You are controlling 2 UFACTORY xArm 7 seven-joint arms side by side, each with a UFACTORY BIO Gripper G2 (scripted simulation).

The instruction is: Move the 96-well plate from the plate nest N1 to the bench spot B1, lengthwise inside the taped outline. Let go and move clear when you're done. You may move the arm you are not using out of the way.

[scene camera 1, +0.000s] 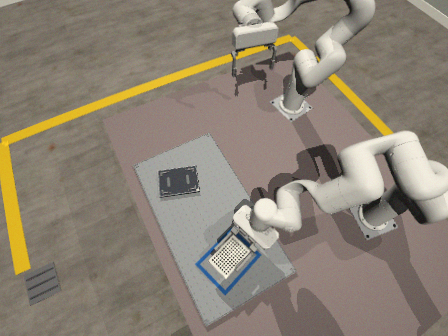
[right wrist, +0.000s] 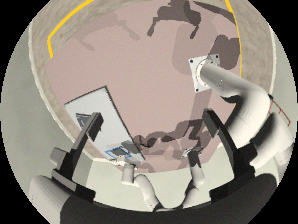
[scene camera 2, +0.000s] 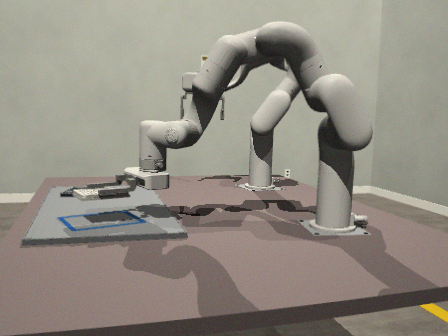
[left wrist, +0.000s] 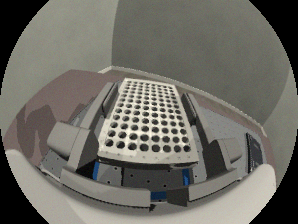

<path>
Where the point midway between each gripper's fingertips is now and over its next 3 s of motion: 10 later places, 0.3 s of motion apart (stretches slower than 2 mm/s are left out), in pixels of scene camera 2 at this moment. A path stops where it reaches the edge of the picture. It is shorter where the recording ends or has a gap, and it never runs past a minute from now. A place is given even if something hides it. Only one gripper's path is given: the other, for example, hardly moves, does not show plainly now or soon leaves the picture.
My left gripper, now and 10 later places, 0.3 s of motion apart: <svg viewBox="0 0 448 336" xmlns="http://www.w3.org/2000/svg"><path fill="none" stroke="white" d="M93 190L92 194L93 200L92 204L93 209L93 209L93 210L93 210L93 211L93 212L93 212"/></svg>
</path>
